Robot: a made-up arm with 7 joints. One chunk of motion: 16 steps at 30 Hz.
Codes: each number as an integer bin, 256 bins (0 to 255) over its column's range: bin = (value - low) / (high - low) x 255, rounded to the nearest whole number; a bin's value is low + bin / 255 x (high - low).
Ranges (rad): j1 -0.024..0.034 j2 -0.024..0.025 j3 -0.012..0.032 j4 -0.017..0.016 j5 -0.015..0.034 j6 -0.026..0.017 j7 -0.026..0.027
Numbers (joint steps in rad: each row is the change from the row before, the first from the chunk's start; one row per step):
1: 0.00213 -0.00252 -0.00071 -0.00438 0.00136 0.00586 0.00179
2: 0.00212 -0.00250 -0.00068 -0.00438 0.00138 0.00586 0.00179
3: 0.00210 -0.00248 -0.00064 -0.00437 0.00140 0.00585 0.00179
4: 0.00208 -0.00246 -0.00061 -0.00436 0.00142 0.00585 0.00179
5: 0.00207 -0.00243 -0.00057 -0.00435 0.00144 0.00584 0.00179
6: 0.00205 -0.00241 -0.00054 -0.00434 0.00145 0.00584 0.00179
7: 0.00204 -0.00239 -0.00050 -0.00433 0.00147 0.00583 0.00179
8: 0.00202 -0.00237 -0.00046 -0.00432 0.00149 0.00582 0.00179
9: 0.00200 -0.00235 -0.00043 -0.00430 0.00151 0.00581 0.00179
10: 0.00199 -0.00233 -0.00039 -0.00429 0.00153 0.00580 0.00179
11: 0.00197 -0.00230 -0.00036 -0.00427 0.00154 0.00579 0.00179
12: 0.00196 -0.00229 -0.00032 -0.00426 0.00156 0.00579 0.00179
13: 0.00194 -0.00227 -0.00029 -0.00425 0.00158 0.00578 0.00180
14: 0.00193 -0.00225 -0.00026 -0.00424 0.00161 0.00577 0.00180
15: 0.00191 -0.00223 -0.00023 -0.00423 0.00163 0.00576 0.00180
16: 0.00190 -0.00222 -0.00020 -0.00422 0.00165 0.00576 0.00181
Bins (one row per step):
1: 115 112 65 98 85 189 134
2: 115 112 66 98 85 189 134
3: 115 112 66 98 85 189 134
4: 115 112 66 98 85 189 134
5: 115 112 66 98 86 189 134
6: 115 112 66 98 86 189 134
7: 114 112 67 98 86 189 134
8: 114 113 67 98 86 189 134
9: 114 113 67 98 86 189 134
10: 114 113 67 98 86 189 134
11: 114 113 67 98 86 189 134
12: 114 113 68 98 86 189 134
13: 114 113 68 99 86 188 134
14: 114 113 68 99 86 188 134
15: 114 113 68 99 87 188 134
16: 114 113 68 99 87 188 134

